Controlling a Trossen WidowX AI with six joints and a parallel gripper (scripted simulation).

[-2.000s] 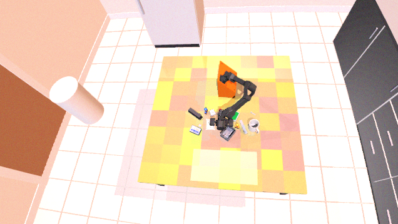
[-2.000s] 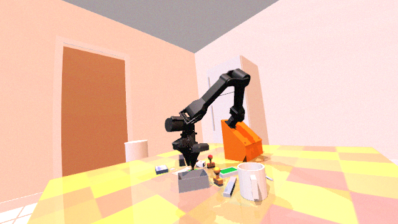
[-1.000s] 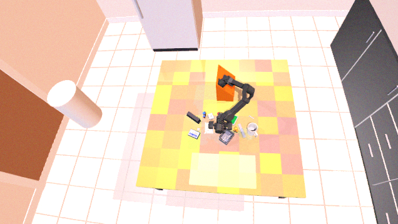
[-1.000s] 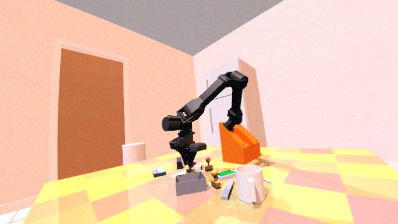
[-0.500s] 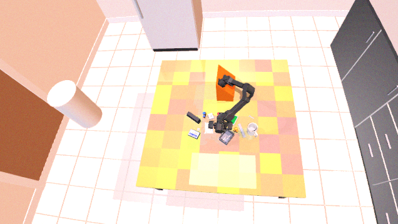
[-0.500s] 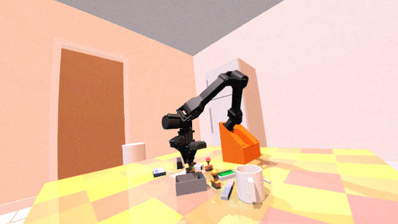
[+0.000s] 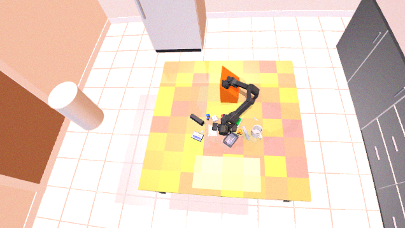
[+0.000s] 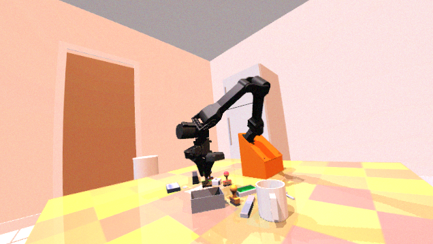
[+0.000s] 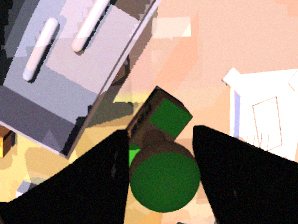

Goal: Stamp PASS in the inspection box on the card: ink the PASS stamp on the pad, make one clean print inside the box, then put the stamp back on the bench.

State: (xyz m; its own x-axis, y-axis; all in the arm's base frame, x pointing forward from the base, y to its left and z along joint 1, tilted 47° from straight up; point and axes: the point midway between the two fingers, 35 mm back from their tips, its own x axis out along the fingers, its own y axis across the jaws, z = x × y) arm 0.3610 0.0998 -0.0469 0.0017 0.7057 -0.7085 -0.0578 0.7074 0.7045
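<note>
Right now my gripper tip is 130 mm past the green ink pad, 90 mm to the right of it and 80 mm above it. Round my gripper tip: white card 30 mm behind, 100 mm to the right, 80 mm below; green-knobbed PASS stamp 10 mm behind, 20 mm below; grey tray 40 mm ahead, 60 mm to the left, 70 mm below.
</note>
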